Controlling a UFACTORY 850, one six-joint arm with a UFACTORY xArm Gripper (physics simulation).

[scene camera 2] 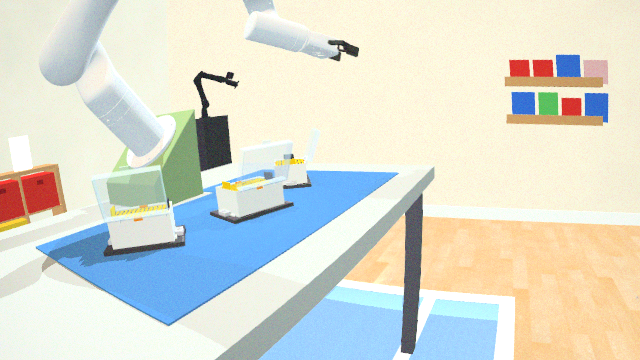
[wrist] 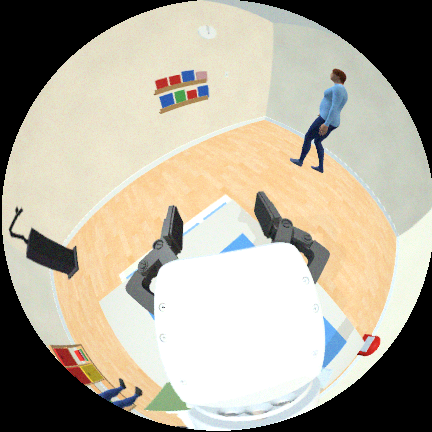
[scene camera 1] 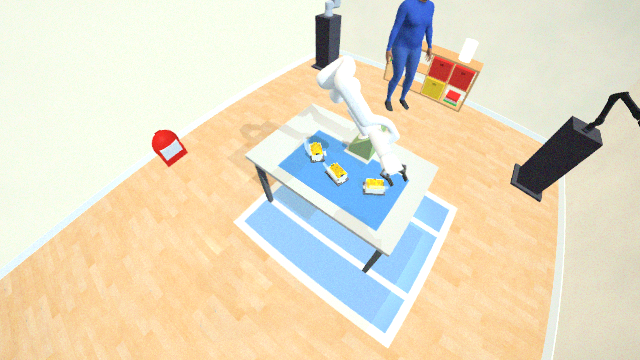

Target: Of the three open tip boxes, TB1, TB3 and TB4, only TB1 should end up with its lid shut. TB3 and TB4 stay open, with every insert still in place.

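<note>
Three white tip boxes with yellow inserts and raised clear lids stand on black bases on the blue mat (scene camera 1: pixel 345 205) (scene camera 2: pixel 200 272). The left box (scene camera 1: pixel 316 158) (scene camera 2: pixel 141 234) is nearest in scene camera 2. The middle box (scene camera 1: pixel 338 176) (scene camera 2: pixel 254 199) stands beyond it, and the right box (scene camera 1: pixel 374 189) (scene camera 2: pixel 296 176) is farthest. Which one is TB1, TB3 or TB4 cannot be read. Yellow shows in all three; individual inserts are too small to check. My gripper (scene camera 1: pixel 399 180) (scene camera 2: pixel 348 54) (wrist: pixel 217 206) is open, with nothing between its fingers, high above the table and apart from the boxes.
The arm's green wedge base (scene camera 1: pixel 362 146) (scene camera 2: pixel 185 160) (wrist: pixel 167 399) stands at the back of the table (scene camera 1: pixel 322 199) (scene camera 2: pixel 350 227). A dark pedestal with a small black arm (scene camera 1: pixel 560 157) (scene camera 2: pixel 214 142) (wrist: pixel 51 252) stands beyond the table. A figure in blue (scene camera 1: pixel 411 47) stands behind the table.
</note>
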